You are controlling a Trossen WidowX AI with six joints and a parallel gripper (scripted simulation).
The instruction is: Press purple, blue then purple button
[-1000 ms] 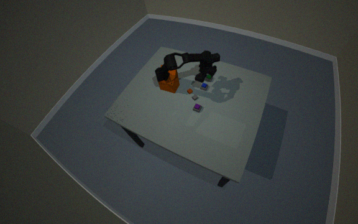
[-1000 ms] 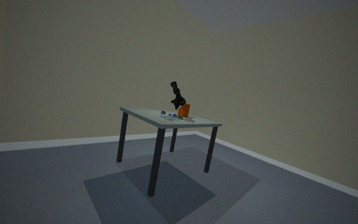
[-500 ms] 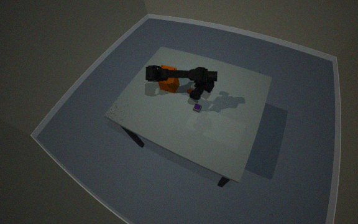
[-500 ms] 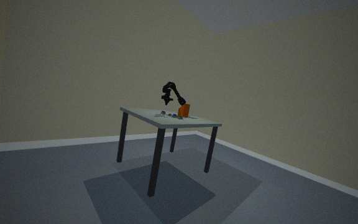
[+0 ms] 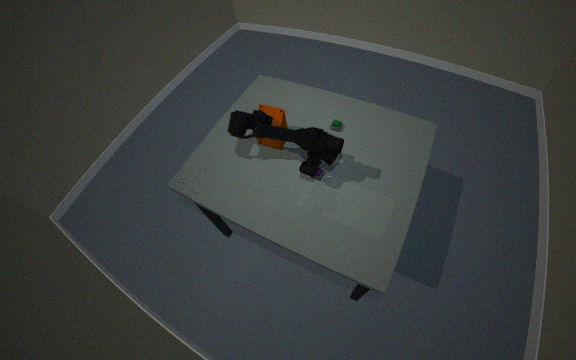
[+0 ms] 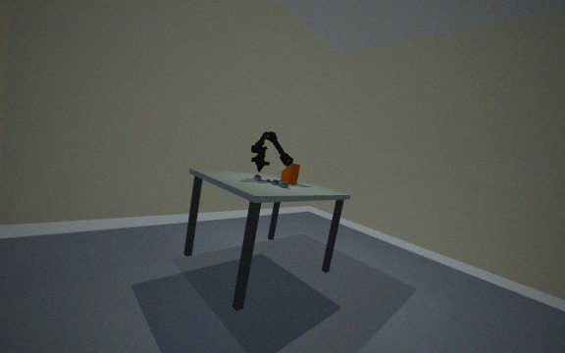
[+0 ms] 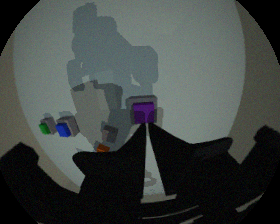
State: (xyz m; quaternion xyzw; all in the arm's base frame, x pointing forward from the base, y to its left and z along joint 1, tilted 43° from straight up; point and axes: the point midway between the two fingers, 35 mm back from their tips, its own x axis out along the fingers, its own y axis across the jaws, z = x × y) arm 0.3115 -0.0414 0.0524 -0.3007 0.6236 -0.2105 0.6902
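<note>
Now: gripper tip 40 mm above the purple button. Also, from my gripper tip: blue button (200 mm to the left, 50 mm behind, 40 mm below); then small orange block (130 mm behind, 110 mm to the left, 60 mm below); then small grey block (70 mm to the left, 60 mm below, 60 mm behind).
</note>
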